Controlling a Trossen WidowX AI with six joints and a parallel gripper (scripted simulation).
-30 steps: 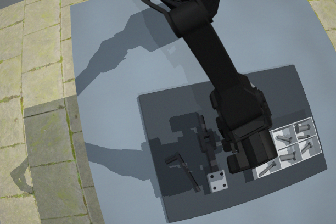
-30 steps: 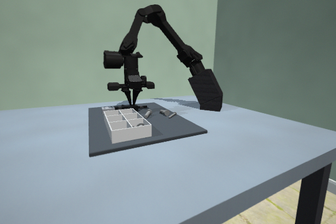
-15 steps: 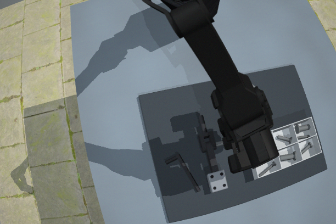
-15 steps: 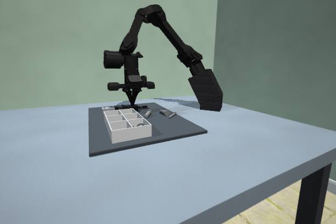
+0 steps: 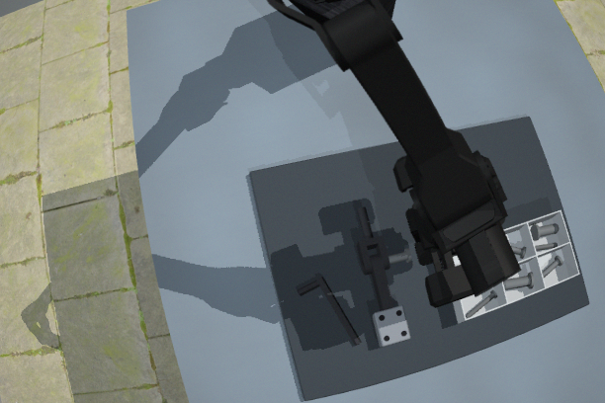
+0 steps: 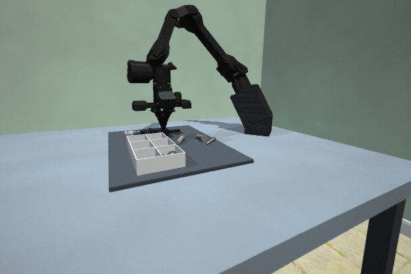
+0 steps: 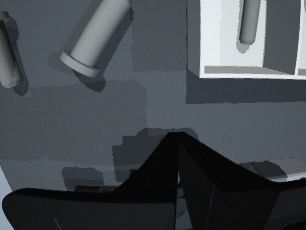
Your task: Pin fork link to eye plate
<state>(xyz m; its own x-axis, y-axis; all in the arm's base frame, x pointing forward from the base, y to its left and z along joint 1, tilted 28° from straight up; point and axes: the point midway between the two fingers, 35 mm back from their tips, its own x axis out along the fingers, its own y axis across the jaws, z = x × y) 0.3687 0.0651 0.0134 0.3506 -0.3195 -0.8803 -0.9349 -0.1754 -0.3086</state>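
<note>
Right now the headed pin is 6 cm below my hand and 4 cm to the right of it. Also, from my hand: dark L-shaped bar 14 cm to the right, 6 cm below, 4 cm ahead; then eye plate bar 6 cm to the right, 6 cm below, 2 cm ahead; then base block 10 cm ahead, 6 cm to the right, 5 cm below.
</note>
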